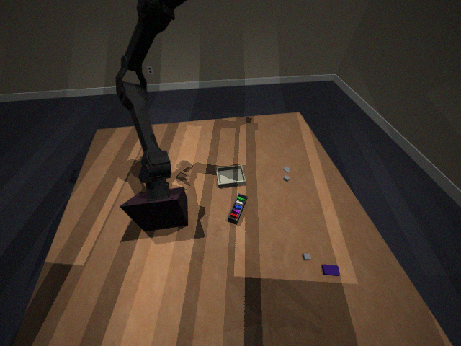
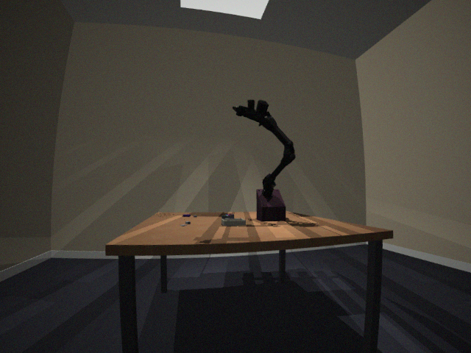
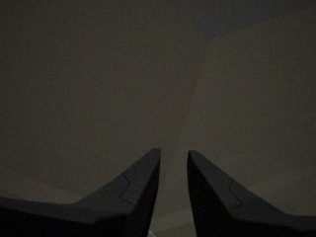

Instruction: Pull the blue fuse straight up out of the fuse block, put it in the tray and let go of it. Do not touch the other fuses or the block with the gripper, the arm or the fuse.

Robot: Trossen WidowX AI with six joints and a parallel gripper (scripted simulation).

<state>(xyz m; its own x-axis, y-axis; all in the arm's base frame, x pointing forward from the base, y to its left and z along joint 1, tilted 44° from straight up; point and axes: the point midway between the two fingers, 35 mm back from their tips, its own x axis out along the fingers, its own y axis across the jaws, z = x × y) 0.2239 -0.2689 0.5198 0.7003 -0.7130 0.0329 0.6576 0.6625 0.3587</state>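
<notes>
My gripper tip is 710 mm above the blue fuse, 180 mm to the left of it and 20 mm past it. From my gripper tip the other things lie so: green fuse: 710 mm below, 150 mm to the right; then tray: 740 mm below; then purple fuse: 710 mm below, 200 mm to the right, 30 mm behind.
</notes>
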